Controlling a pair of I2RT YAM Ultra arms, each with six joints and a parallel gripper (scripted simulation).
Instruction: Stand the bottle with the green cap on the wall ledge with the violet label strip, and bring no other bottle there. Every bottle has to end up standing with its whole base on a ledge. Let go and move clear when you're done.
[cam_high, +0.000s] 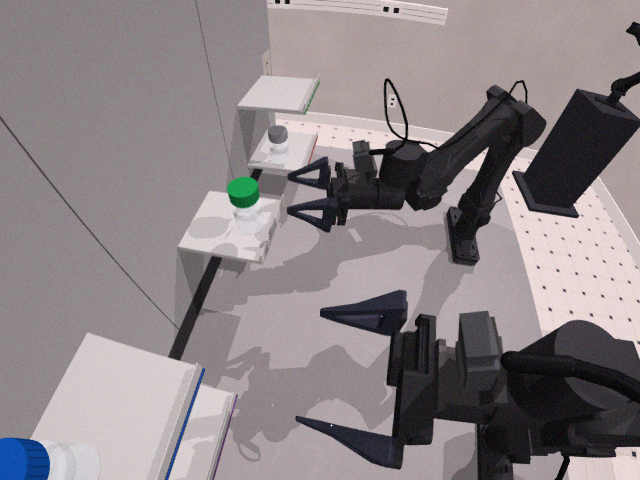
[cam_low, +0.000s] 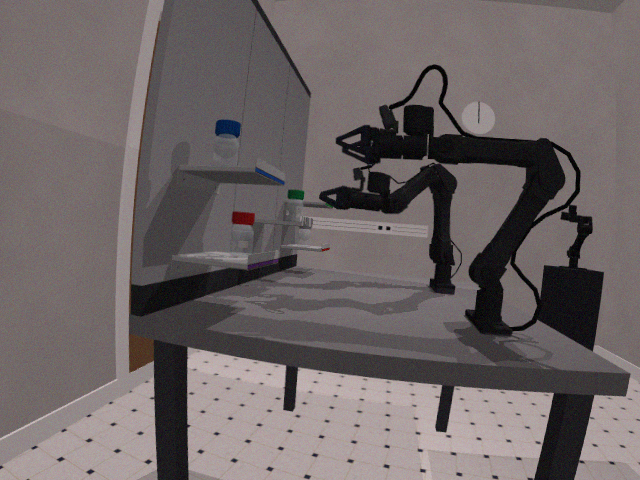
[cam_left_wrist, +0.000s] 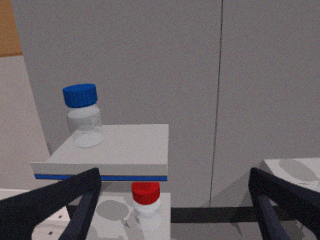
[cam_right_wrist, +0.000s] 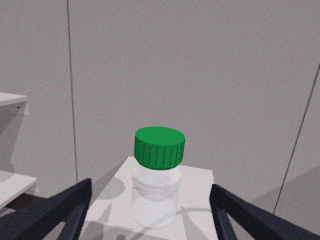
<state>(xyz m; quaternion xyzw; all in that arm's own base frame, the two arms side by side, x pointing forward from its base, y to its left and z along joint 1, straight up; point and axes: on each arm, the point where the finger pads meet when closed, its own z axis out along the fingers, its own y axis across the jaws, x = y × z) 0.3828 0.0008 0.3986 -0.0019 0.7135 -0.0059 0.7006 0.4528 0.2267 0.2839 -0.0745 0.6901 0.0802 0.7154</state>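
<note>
The green-capped bottle lies 300 mm to the right of my left hand, 170 mm ahead of it and 150 mm below it. The rest, counted from my left hand: blue-capped bottle (240 mm ahead, 140 mm to the left, 50 mm below); grey-capped bottle (640 mm to the right, 240 mm below, 190 mm ahead); red-capped bottle (240 mm below, 220 mm ahead, 40 mm to the left).
</note>
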